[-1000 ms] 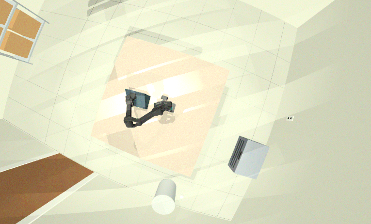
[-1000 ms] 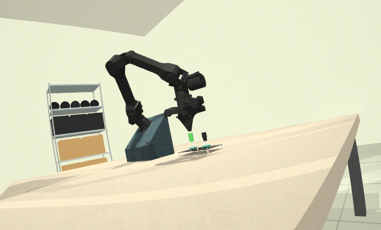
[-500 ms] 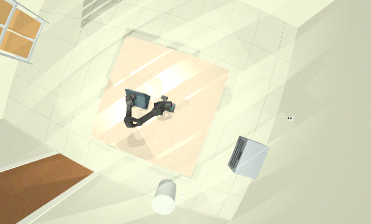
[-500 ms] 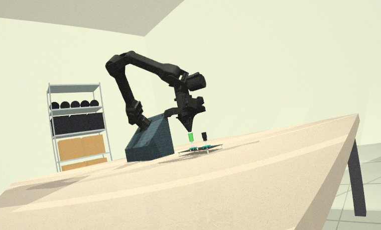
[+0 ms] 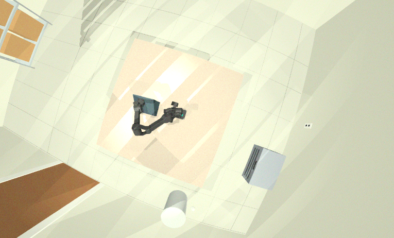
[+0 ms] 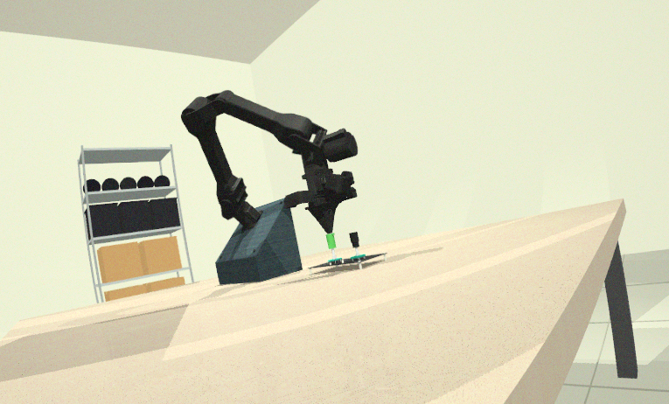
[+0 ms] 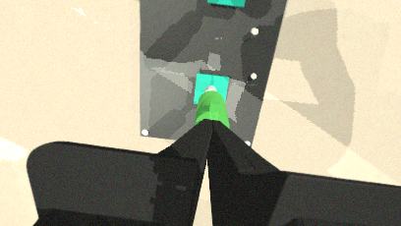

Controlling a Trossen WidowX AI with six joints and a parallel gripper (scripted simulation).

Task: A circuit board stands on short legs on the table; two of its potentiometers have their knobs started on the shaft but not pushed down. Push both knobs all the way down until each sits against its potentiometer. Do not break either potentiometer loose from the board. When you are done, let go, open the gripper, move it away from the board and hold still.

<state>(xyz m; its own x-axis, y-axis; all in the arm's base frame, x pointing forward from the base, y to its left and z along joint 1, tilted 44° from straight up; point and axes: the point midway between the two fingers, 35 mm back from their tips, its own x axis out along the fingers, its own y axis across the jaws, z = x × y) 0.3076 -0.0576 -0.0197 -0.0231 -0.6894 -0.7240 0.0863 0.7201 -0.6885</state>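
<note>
Right now my gripper tip is 20 mm above the green knob. Round my gripper tip: teal potentiometer (70 mm ahead, 10 mm to the right, 40 mm below).
</note>
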